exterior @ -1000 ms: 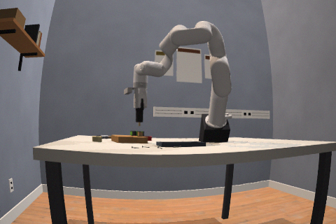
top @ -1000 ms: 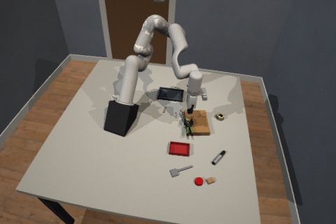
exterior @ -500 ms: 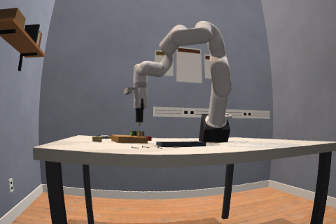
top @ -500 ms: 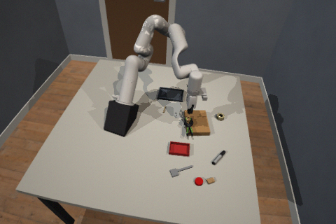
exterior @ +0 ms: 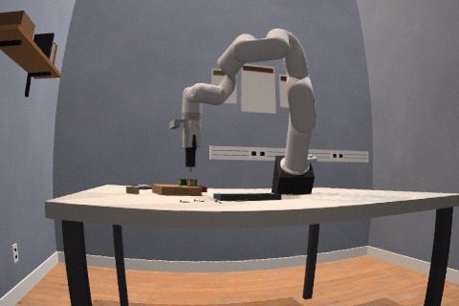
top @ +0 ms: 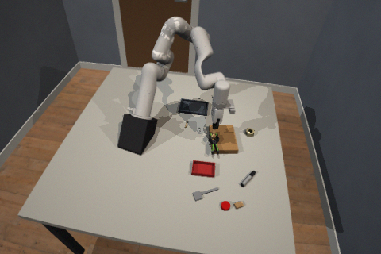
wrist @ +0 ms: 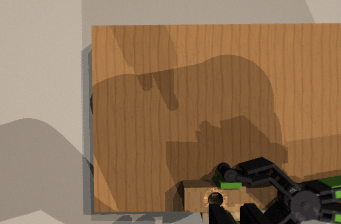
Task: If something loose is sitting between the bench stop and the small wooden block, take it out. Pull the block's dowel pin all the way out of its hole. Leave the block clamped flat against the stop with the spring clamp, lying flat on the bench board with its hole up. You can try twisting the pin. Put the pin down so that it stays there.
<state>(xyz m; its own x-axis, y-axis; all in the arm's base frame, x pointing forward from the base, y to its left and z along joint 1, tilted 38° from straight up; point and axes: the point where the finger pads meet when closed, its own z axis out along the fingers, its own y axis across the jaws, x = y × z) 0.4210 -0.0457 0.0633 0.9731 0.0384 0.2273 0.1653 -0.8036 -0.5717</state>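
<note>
My gripper is now 40 mm past the red tray, 230 mm to the left of it and 120 mm above it. The rest, counted from my hand: small wooden block (80 mm below); then dowel pin (20 mm below); then loose dowel (170 mm behind, 100 mm to the left, 120 mm below).
</note>
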